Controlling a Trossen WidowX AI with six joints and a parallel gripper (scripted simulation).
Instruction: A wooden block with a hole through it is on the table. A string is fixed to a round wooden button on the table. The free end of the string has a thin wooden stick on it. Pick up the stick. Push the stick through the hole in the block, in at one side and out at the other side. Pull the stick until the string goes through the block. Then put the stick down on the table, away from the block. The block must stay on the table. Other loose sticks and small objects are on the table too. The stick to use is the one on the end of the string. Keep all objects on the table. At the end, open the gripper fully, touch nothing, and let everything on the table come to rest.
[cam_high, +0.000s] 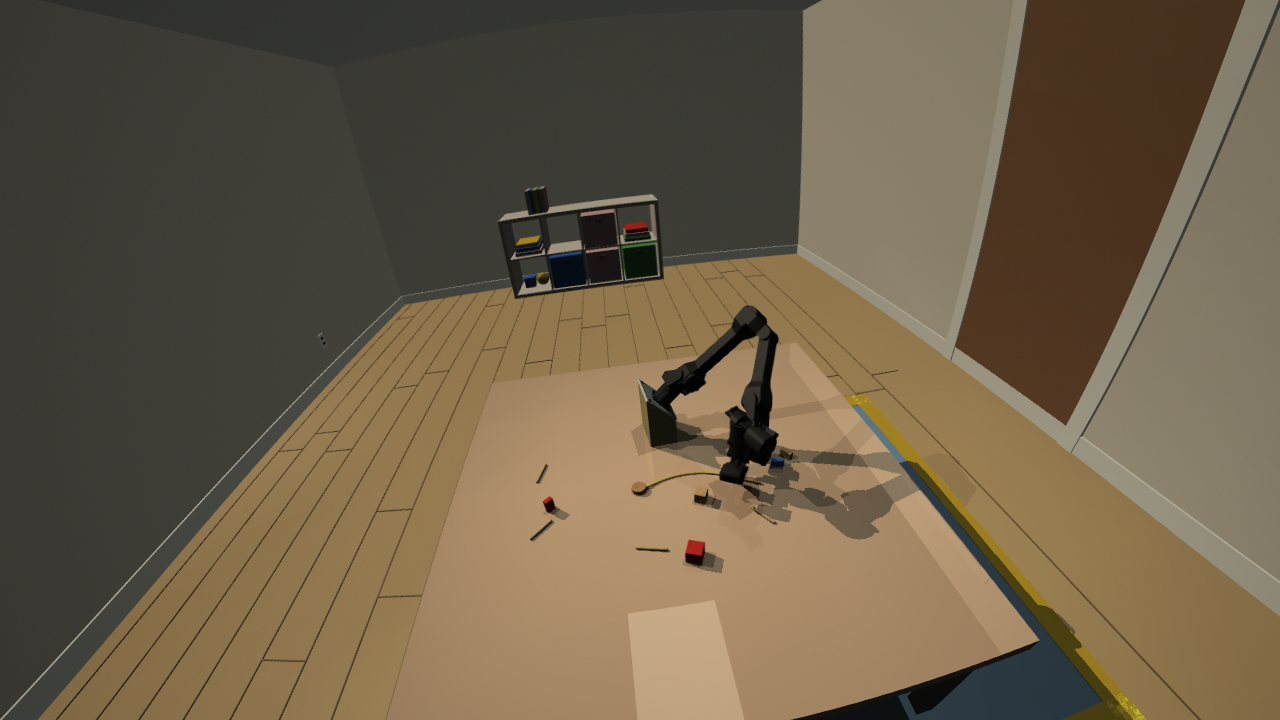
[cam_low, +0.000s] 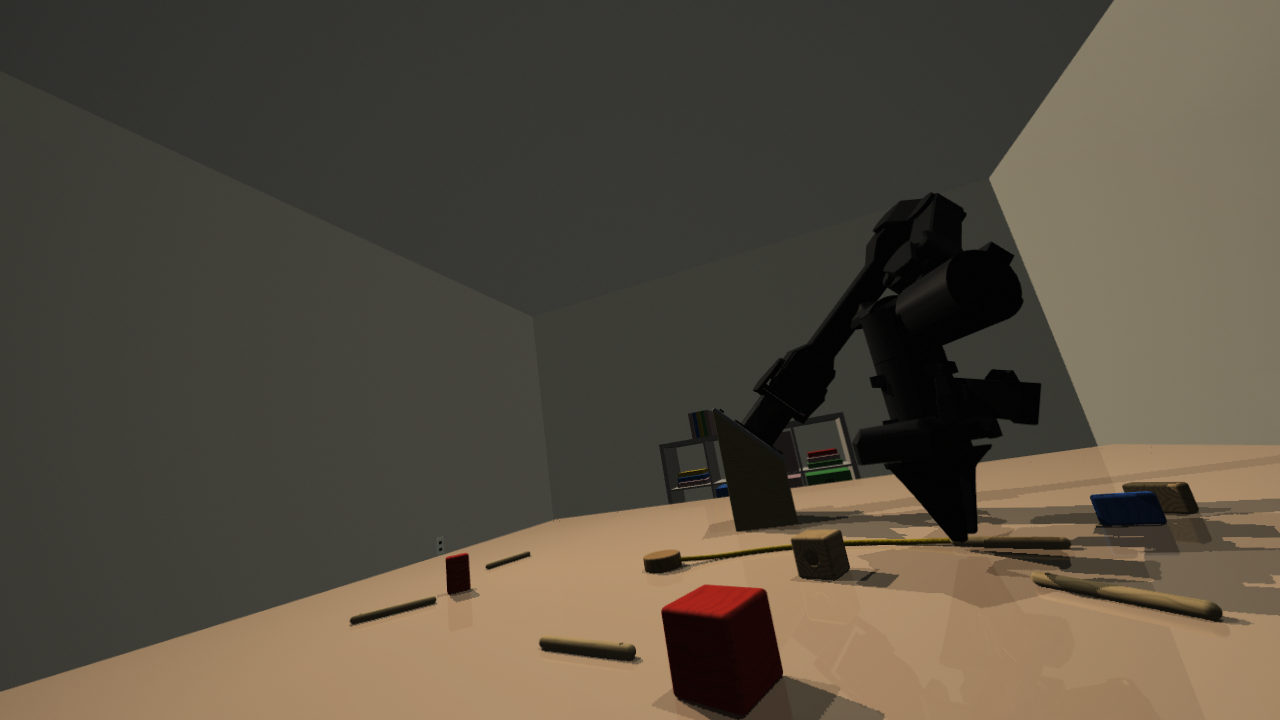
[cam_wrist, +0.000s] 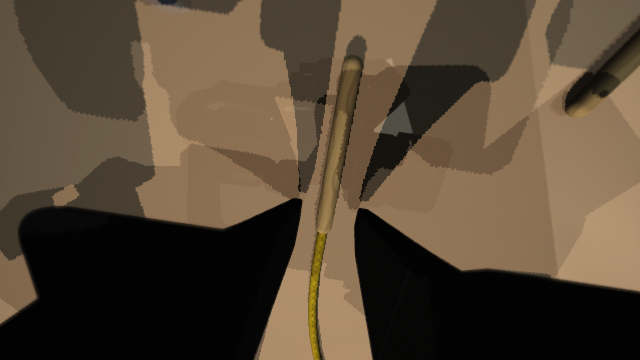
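Right now the thin wooden stick is 1 cm to the left of my gripper tip. Also, from my gripper tip: wooden block 11 cm to the right, 5 cm ahead, 1 cm above; then blue block 12 cm to the left, 3 cm behind; then round wooden button 28 cm to the right.
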